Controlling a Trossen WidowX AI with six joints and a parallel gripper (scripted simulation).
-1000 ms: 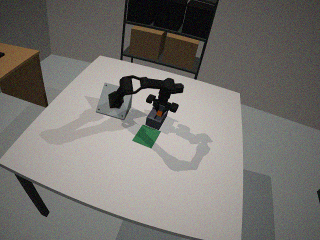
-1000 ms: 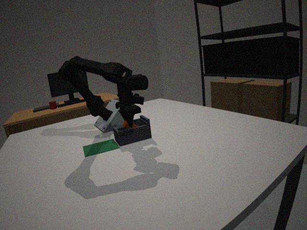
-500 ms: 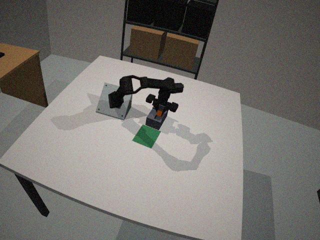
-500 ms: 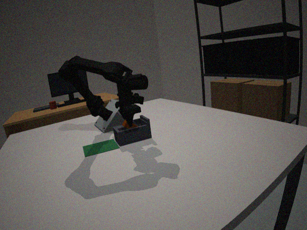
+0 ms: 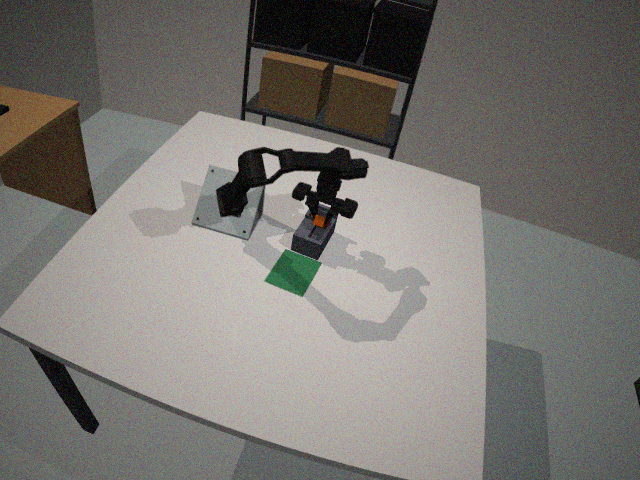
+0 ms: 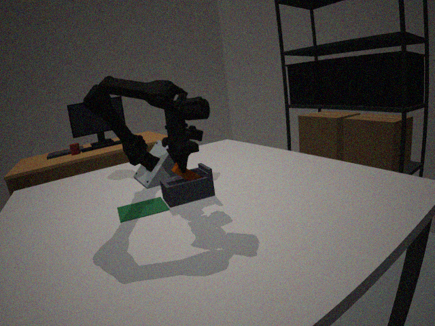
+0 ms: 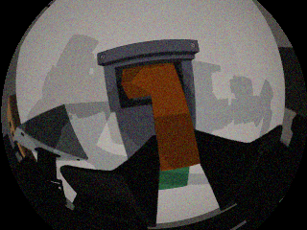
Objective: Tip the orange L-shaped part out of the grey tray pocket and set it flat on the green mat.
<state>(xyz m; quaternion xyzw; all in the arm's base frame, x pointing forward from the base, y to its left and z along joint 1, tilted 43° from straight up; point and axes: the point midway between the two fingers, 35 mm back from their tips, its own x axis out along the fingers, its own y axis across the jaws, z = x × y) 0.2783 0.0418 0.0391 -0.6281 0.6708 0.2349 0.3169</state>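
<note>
My gripper tip is 140 mm to the left of the green mat, 110 mm above it and 30 mm past it. From my gripper tip the other things lie so: orange L-shaped part (30 mm to the left, 30 mm below, 10 mm behind).
</note>
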